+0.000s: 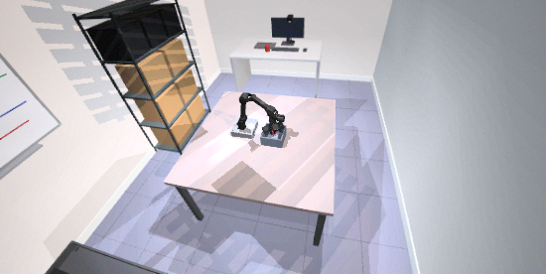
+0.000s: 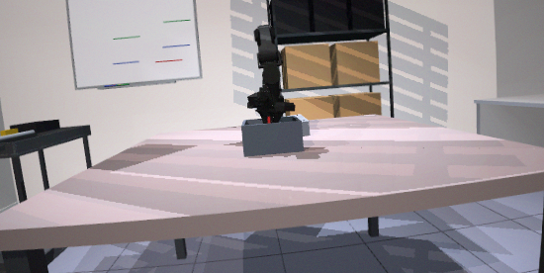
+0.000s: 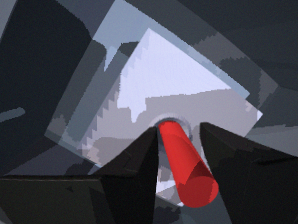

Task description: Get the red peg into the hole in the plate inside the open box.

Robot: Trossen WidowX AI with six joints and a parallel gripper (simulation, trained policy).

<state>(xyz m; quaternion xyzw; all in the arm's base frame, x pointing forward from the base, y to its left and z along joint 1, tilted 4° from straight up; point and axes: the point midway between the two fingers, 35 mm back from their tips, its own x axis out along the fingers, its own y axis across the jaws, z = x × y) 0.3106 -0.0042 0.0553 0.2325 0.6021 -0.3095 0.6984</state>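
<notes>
My gripper tip is 10 mm below the red peg. Round my gripper tip: pale plate: 20 mm below, 10 mm to the left; then grey box: 40 mm below, 10 mm to the left.
</notes>
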